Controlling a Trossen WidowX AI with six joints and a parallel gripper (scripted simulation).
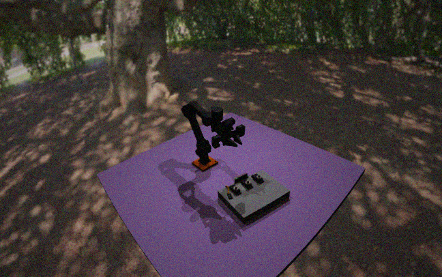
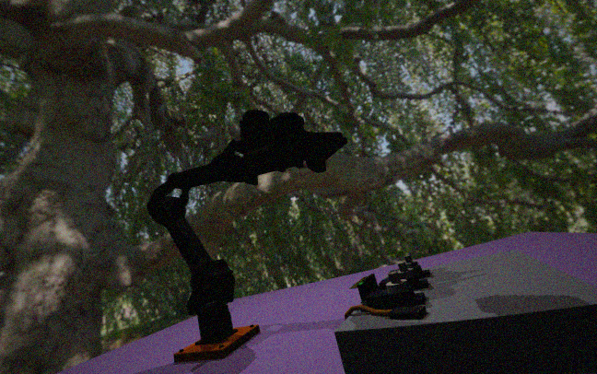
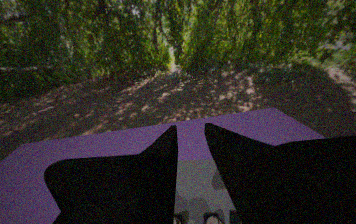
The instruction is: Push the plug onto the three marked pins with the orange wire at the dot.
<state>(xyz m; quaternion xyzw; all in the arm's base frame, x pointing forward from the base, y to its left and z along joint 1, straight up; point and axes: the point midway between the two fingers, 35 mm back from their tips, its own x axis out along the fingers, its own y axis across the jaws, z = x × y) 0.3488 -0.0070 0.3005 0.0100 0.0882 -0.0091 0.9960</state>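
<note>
Now: the bright green band 24 cm below my gripper tip and 5 cm behind it. From my gripper tip the other things lie so: black servo motor (26 cm below, 3 cm to the left); grey printed holder (29 cm below, 11 cm ahead, 2 cm to the left).
</note>
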